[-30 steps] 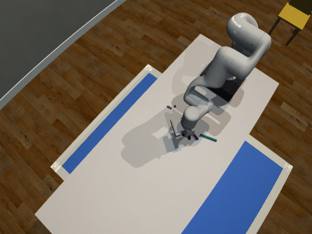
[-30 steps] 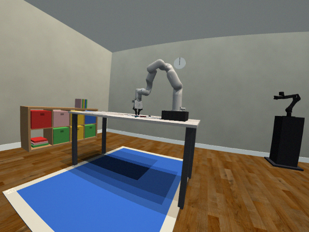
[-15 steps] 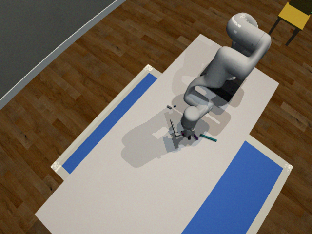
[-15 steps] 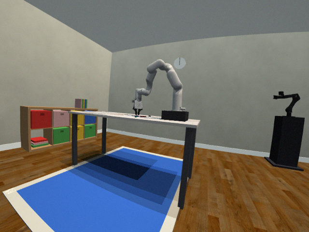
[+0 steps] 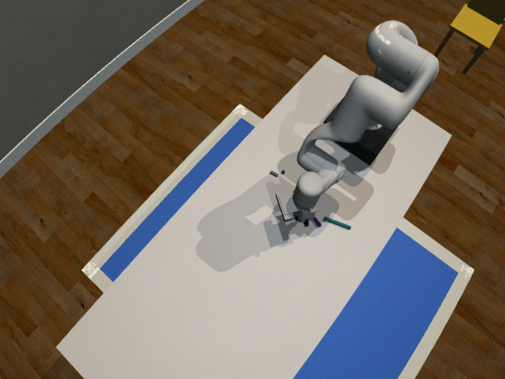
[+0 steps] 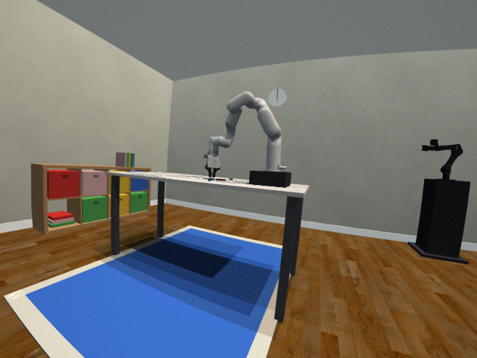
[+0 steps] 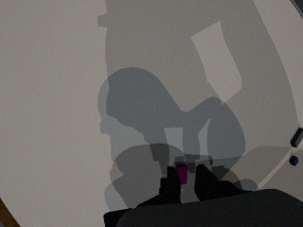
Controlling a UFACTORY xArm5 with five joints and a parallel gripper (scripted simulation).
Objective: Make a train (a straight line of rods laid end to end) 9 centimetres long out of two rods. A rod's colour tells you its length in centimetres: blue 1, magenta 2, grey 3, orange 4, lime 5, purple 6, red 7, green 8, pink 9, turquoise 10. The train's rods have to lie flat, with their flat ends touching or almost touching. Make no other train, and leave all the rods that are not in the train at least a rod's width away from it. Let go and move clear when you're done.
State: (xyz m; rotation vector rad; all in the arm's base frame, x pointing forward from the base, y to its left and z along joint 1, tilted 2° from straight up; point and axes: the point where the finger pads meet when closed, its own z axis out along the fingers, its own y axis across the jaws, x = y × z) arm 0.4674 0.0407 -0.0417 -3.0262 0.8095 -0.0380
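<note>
Right now my hand is 3 cm above the magenta rod. Round my hand: turquoise rod (8 cm behind, 12 cm to the left, 3 cm below); red rod (9 cm behind, 1 cm to the left, 3 cm below); purple rod (3 cm behind, 6 cm to the left, 3 cm below).
</note>
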